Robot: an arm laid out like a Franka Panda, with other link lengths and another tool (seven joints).
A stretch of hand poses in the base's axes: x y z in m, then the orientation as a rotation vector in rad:
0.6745 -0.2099 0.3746 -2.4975 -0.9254 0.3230
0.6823 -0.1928 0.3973 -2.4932 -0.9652 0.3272
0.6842 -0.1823 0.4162 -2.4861 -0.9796 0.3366
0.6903 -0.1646 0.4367 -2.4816 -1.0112 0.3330
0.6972 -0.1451 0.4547 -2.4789 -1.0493 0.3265
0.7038 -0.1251 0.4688 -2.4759 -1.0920 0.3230
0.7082 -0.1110 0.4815 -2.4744 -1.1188 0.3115
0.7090 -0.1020 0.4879 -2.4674 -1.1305 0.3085
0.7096 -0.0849 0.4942 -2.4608 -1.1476 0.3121
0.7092 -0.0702 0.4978 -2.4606 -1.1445 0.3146
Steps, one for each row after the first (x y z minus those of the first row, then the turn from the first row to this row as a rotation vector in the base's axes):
0.0078 0.0171 0.0227 -0.0051 -0.0065 0.0289
0.0097 0.0276 0.0416 -0.0048 -0.0020 0.0416
0.0158 0.0453 0.0621 -0.0061 -0.0112 0.0635
0.0227 0.0648 0.0801 -0.0096 -0.0247 0.0889
0.0293 0.0848 0.0942 -0.0154 -0.0376 0.1180
0.0337 0.0989 0.1069 -0.0165 -0.0516 0.1345
0.0345 0.1079 0.1133 -0.0122 -0.0544 0.1432
0.0351 0.1250 0.1196 -0.0118 -0.0547 0.1566
0.0347 0.1397 0.1232 -0.0117 -0.0523 0.1550

